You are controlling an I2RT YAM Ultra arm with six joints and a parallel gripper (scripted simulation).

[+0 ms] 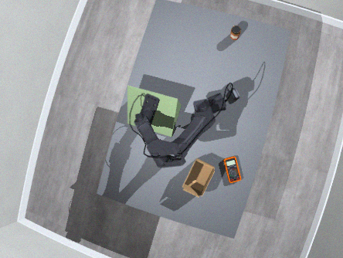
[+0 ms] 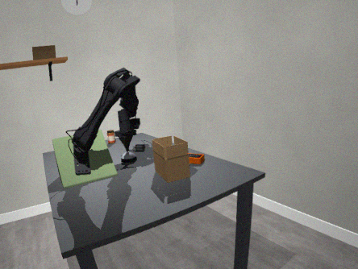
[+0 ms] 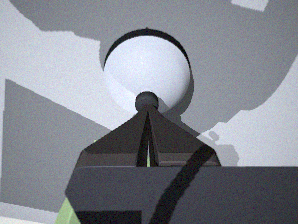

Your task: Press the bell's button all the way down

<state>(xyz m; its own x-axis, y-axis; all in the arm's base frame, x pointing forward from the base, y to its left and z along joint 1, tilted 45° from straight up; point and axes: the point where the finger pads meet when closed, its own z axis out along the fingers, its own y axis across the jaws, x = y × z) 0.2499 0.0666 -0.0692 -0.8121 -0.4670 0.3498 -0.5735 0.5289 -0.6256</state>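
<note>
Now: the dark button 20 mm below my hand. From my hand the other things lie so: bell: 30 mm below; then jar: 480 mm to the left, 30 mm below.
</note>
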